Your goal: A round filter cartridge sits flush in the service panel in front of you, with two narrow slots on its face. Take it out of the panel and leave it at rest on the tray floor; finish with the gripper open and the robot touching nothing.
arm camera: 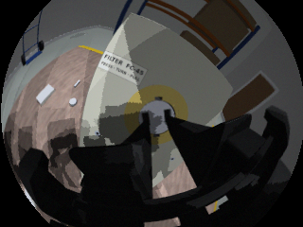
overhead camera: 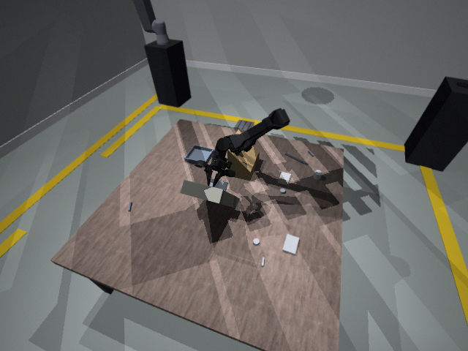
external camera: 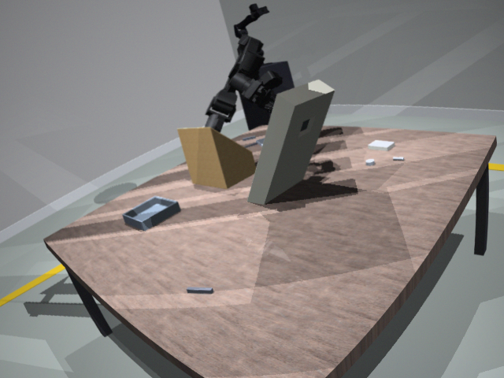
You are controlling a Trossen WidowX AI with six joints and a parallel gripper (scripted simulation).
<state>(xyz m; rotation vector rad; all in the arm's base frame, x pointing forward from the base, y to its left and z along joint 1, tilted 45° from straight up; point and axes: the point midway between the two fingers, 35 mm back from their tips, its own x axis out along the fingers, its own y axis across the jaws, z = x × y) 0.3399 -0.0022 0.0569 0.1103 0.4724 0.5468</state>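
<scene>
The round filter cartridge lies 20 mm ahead of my gripper tip and 10 mm below it. Round my gripper tip: grey service panel: 90 mm below, 30 mm behind; blue-grey tray: 390 mm behind, 330 mm to the right, 230 mm below.
</scene>
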